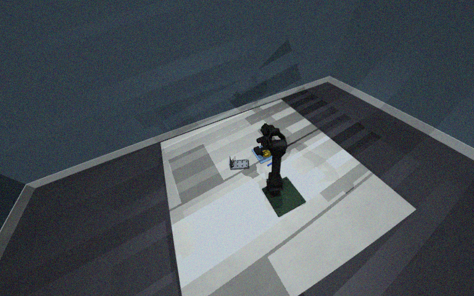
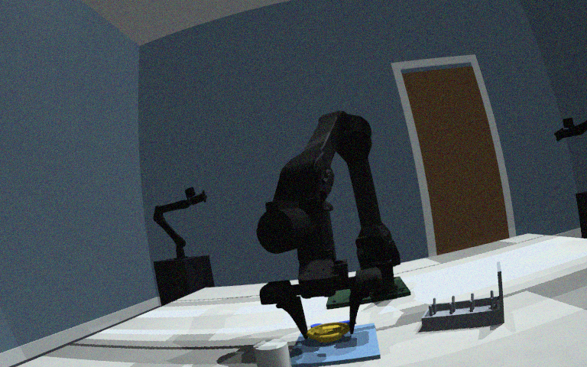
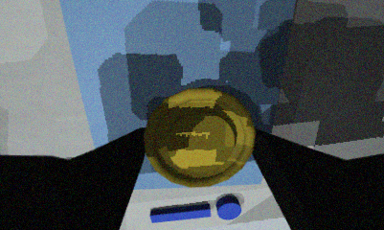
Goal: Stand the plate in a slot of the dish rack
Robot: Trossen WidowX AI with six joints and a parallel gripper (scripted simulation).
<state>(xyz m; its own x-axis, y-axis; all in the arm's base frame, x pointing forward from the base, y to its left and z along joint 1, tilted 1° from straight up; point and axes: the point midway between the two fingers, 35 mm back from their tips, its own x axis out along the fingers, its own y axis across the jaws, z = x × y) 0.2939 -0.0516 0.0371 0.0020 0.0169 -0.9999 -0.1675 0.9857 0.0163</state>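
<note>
My gripper tip is 20 mm short of the blue mat, 10 mm to the right of it and 10 mm above it. Round my gripper tip: yellow plate: 10 mm above; grey dish rack: 220 mm to the left, 30 mm behind, 10 mm above.
</note>
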